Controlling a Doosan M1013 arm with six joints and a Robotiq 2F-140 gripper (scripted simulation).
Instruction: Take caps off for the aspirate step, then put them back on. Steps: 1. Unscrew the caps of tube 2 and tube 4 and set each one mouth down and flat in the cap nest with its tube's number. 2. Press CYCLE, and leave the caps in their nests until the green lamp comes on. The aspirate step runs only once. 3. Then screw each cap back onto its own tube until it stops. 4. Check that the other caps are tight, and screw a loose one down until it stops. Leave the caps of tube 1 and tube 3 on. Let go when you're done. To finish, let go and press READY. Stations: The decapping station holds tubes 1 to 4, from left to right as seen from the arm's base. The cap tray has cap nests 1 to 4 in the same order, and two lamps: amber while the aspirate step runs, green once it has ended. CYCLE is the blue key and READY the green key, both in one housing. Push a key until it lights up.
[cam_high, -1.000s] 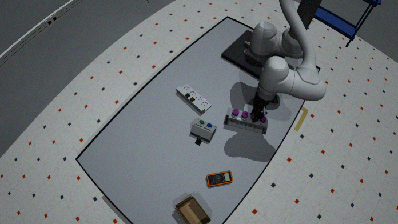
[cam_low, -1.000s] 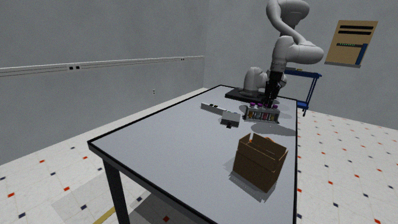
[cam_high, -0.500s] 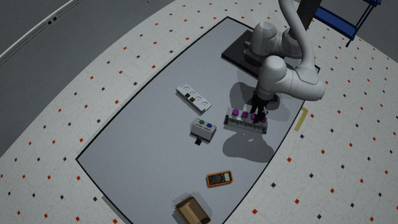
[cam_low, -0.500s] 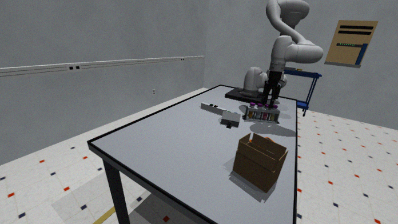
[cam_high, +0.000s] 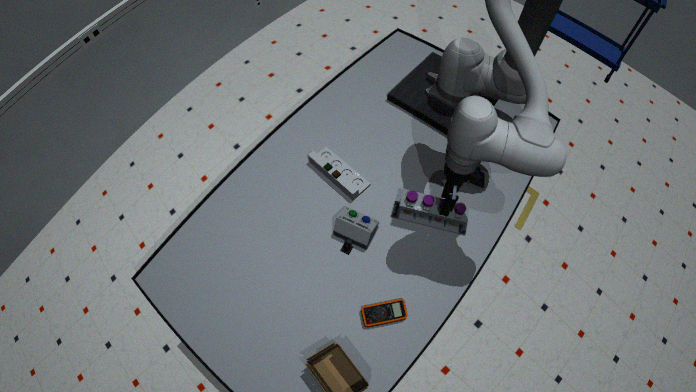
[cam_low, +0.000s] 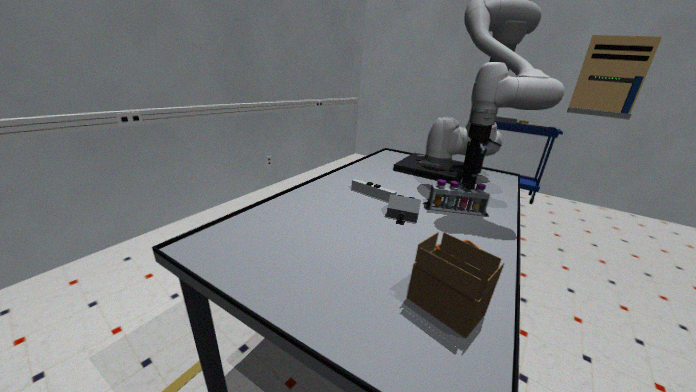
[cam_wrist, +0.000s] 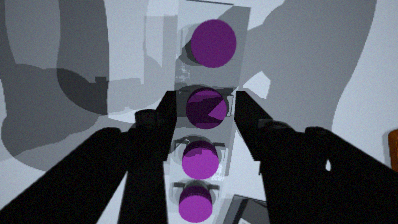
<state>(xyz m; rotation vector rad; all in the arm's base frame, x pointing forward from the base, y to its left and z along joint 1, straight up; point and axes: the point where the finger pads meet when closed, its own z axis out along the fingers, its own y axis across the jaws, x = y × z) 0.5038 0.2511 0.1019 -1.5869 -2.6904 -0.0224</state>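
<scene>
Now: the purple cap 2 cm ahead of my hand, 5 cm to the right of it and 3 cm below it. The rest, counted from my hand: green key (18 cm ahead, 21 cm to the right, 7 cm below); then blue key (17 cm ahead, 17 cm to the right, 7 cm below); then key housing (19 cm ahead, 19 cm to the right, 9 cm below).
</scene>
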